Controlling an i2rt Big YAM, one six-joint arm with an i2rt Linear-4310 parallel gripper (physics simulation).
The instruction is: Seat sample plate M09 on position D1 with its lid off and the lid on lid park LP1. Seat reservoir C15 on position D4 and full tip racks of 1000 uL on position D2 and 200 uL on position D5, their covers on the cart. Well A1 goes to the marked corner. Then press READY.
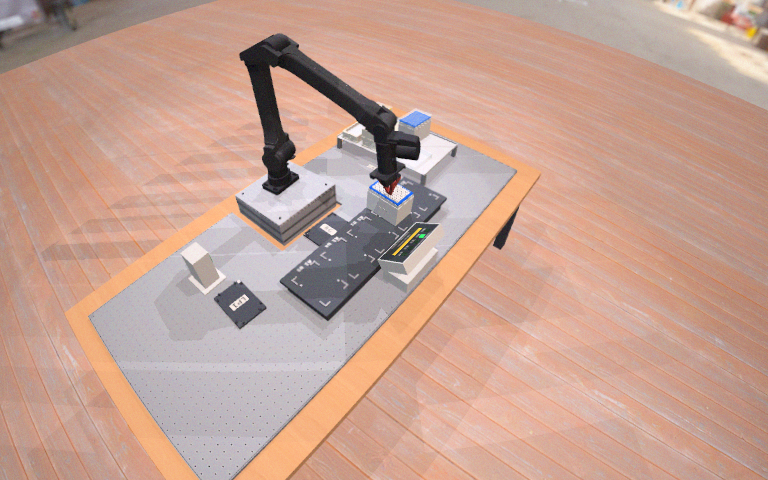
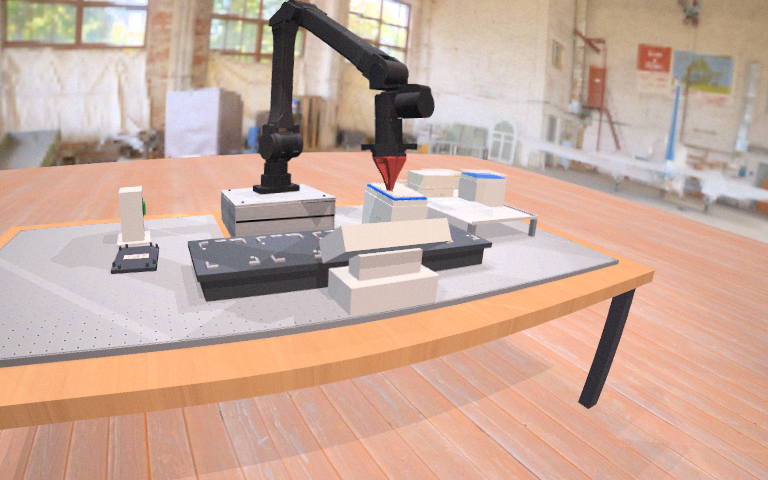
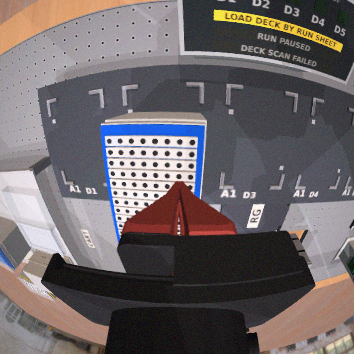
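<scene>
A tip rack with a blue rim and white perforated top (image 1: 390,210) (image 2: 395,211) (image 3: 152,130) stands upright on the dark deck (image 1: 317,277) (image 2: 237,268) (image 3: 75,132), between the D1 and D3 labels. Its cover is off. Whether it sits fully down inside the corner brackets cannot be told. My gripper (image 1: 390,191) (image 2: 390,189) (image 3: 178,187) is shut and empty, pointing down with its red tips at or just above the rack's top. A second blue-topped rack (image 1: 416,119) (image 2: 481,187) stands on the cart (image 1: 424,164) (image 2: 498,212). The lid park LP1 (image 1: 239,303) (image 2: 135,258) holds no lid.
A display console (image 1: 411,246) (image 2: 390,237) (image 3: 280,37) stands at the deck's front edge and reads "DECK SCAN FAILED". A white post (image 1: 201,266) (image 2: 131,215) with a green button stands beside LP1. The RG pad (image 1: 328,229) (image 3: 255,216) lies behind the deck. White boxes (image 2: 433,182) stand on the cart.
</scene>
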